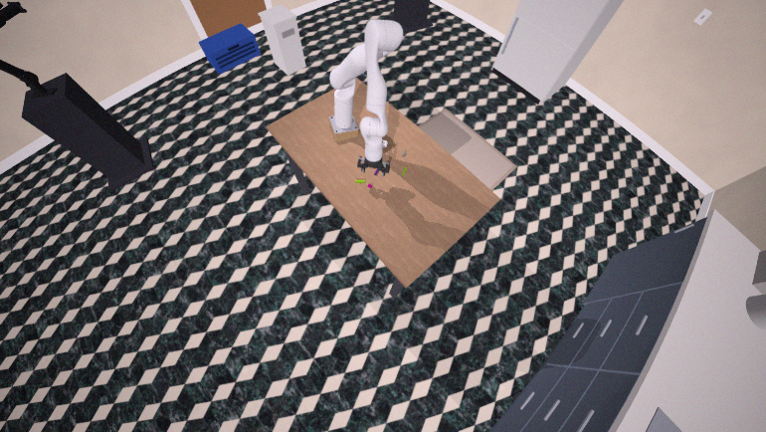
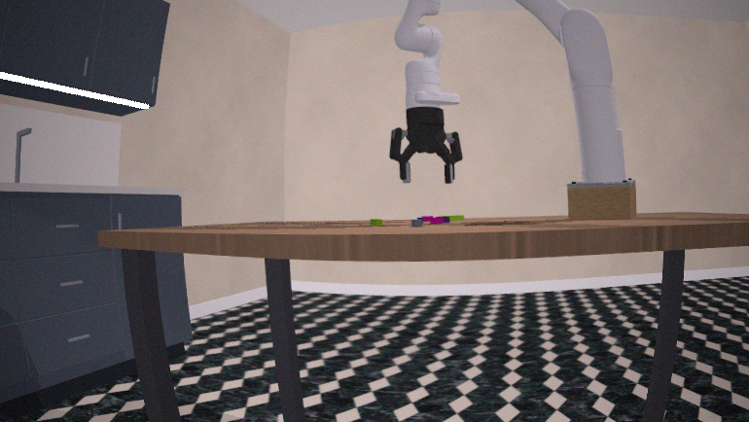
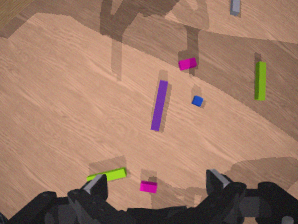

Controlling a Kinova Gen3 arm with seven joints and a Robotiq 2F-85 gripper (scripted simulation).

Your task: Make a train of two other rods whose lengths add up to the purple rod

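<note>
The blue rod is 1 cm behind my hand, 9 cm to the left of it and 7 cm below it. From my hand the other things lie so: purple rod (4 cm behind, 5 cm to the left, 7 cm below); grey rod (6 cm behind, 23 cm to the left, 7 cm below).
</note>
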